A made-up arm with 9 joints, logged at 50 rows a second.
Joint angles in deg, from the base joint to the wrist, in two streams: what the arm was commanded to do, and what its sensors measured. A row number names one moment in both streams.
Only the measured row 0 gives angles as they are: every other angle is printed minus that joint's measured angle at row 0.
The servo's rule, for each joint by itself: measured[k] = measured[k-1] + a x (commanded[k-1-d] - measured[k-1]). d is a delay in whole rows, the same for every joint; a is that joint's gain. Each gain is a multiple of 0.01, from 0.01 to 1. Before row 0 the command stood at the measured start. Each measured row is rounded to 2 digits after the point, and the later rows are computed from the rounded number. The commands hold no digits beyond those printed.
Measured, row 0:
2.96, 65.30, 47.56, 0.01, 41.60, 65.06, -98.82, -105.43, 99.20
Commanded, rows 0 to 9:
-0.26, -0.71, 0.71, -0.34, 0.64, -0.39, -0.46, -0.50, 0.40
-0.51, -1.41, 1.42, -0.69, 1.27, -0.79, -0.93, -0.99, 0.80
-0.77, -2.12, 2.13, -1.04, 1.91, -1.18, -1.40, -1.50, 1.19
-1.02, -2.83, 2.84, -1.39, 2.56, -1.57, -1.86, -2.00, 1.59
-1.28, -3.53, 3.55, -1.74, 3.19, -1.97, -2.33, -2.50, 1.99
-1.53, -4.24, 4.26, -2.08, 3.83, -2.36, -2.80, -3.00, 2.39
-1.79, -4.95, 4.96, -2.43, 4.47, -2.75, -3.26, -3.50, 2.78
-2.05, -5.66, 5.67, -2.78, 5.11, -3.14, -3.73, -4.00, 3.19
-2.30, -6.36, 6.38, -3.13, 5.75, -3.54, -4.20, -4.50, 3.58
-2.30, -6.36, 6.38, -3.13, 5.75, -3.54, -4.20, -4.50, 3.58
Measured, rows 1 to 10:
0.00, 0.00, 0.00, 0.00, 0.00, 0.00, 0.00, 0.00, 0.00
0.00, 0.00, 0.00, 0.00, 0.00, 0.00, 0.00, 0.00, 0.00
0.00, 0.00, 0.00, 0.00, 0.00, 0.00, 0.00, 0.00, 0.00
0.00, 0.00, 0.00, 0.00, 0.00, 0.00, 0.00, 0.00, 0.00
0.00, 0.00, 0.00, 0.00, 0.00, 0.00, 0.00, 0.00, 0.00
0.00, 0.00, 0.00, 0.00, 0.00, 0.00, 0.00, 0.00, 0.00
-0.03, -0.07, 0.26, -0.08, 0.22, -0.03, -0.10, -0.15, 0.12
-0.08, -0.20, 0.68, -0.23, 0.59, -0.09, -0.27, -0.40, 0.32
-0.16, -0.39, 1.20, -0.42, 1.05, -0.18, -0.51, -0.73, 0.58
-0.25, -0.63, 1.79, -0.65, 1.58, -0.29, -0.79, -1.11, 0.88
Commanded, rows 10 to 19:
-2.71, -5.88, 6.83, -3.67, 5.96, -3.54, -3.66, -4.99, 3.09
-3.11, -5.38, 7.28, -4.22, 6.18, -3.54, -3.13, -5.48, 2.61
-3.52, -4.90, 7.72, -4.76, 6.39, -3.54, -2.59, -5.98, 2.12
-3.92, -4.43, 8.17, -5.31, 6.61, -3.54, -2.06, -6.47, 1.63
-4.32, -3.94, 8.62, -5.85, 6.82, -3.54, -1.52, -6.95, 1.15
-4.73, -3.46, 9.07, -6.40, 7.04, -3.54, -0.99, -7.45, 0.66
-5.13, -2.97, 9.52, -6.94, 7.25, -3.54, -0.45, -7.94, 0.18
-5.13, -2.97, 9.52, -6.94, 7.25, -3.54, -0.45, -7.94, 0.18
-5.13, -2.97, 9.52, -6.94, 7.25, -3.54, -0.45, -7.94, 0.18
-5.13, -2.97, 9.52, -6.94, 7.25, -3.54, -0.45, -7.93, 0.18
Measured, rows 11 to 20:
-0.36, -0.92, 2.42, -0.91, 2.14, -0.42, -1.11, -1.53, 1.21
-0.49, -1.25, 3.08, -1.19, 2.73, -0.58, -1.46, -1.97, 1.56
-0.63, -1.62, 3.76, -1.49, 3.34, -0.75, -1.84, -2.43, 1.93
-0.79, -2.02, 4.45, -1.80, 3.96, -0.94, -2.24, -2.90, 2.31
-0.96, -2.45, 5.14, -2.12, 4.59, -1.15, -2.65, -3.38, 2.69
-1.11, -2.84, 5.59, -2.36, 5.00, -1.34, -2.98, -3.72, 2.96
-1.29, -3.14, 6.04, -2.67, 5.34, -1.52, -3.12, -4.10, 3.00
-1.49, -3.36, 6.49, -3.04, 5.63, -1.68, -3.12, -4.51, 2.88
-1.71, -3.51, 6.93, -3.45, 5.90, -1.83, -3.01, -4.95, 2.65
-1.95, -3.60, 7.38, -3.90, 6.15, -1.97, -2.81, -5.41, 2.34

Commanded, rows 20 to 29:
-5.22, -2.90, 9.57, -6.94, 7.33, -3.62, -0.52, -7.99, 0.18
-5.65, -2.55, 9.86, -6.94, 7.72, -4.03, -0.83, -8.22, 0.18
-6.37, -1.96, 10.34, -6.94, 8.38, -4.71, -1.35, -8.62, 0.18
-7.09, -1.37, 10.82, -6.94, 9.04, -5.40, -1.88, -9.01, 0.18
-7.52, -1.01, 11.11, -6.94, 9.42, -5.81, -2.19, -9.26, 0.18
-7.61, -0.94, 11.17, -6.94, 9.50, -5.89, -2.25, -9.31, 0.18
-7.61, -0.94, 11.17, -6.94, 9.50, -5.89, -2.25, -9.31, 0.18
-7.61, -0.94, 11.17, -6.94, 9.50, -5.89, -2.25, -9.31, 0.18
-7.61, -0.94, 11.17, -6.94, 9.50, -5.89, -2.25, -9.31, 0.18
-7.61, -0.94, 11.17, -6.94, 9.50, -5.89, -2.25, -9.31, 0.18
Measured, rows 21 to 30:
-2.21, -3.63, 7.83, -4.37, 6.38, -2.10, -2.54, -5.87, 1.98
-2.49, -3.61, 8.28, -4.86, 6.61, -2.22, -2.21, -6.34, 1.58
-2.78, -3.55, 8.73, -5.36, 6.83, -2.33, -1.84, -6.82, 1.16
-3.04, -3.49, 9.01, -5.74, 6.98, -2.43, -1.55, -7.16, 0.87
-3.27, -3.44, 9.19, -6.03, 7.07, -2.52, -1.32, -7.39, 0.66
-3.47, -3.39, 9.31, -6.25, 7.13, -2.60, -1.14, -7.55, 0.52
-3.66, -3.34, 9.40, -6.42, 7.20, -2.68, -1.01, -7.68, 0.42
-3.88, -3.26, 9.57, -6.54, 7.38, -2.79, -0.97, -7.84, 0.35
-4.15, -3.13, 9.85, -6.64, 7.73, -2.94, -1.05, -8.07, 0.30
-4.47, -2.95, 10.20, -6.71, 8.19, -3.14, -1.22, -8.35, 0.26

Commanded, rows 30 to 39:
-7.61, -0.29, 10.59, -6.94, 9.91, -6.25, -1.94, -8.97, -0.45
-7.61, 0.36, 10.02, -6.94, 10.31, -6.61, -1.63, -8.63, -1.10
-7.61, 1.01, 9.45, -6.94, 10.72, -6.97, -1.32, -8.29, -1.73
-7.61, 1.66, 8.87, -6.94, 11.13, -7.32, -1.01, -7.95, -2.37
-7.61, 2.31, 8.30, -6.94, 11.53, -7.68, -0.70, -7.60, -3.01
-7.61, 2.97, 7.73, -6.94, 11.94, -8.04, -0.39, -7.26, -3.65
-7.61, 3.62, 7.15, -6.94, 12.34, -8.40, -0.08, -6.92, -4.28
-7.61, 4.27, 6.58, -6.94, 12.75, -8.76, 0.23, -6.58, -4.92
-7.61, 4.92, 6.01, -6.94, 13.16, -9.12, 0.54, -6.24, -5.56
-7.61, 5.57, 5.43, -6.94, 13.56, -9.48, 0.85, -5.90, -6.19
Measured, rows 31 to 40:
-4.81, -2.76, 10.53, -6.77, 8.62, -3.35, -1.42, -8.62, 0.24
-5.12, -2.58, 10.76, -6.81, 8.93, -3.55, -1.59, -8.83, 0.22
-5.39, -2.42, 10.91, -6.84, 9.13, -3.74, -1.73, -8.97, 0.21
-5.63, -2.27, 11.00, -6.86, 9.26, -3.91, -1.84, -9.07, 0.20
-5.85, -2.14, 11.06, -6.88, 9.34, -4.07, -1.93, -9.14, 0.19
-6.04, -2.02, 11.10, -6.89, 9.40, -4.22, -2.00, -9.19, 0.19
-6.21, -1.85, 10.92, -6.90, 9.58, -4.38, -1.99, -9.12, 0.00
-6.36, -1.63, 10.60, -6.91, 9.84, -4.56, -1.91, -8.97, -0.33
-6.50, -1.37, 10.19, -6.92, 10.15, -4.75, -1.79, -8.77, -0.75
-6.62, -1.07, 9.71, -6.92, 10.49, -4.96, -1.63, -8.52, -1.24

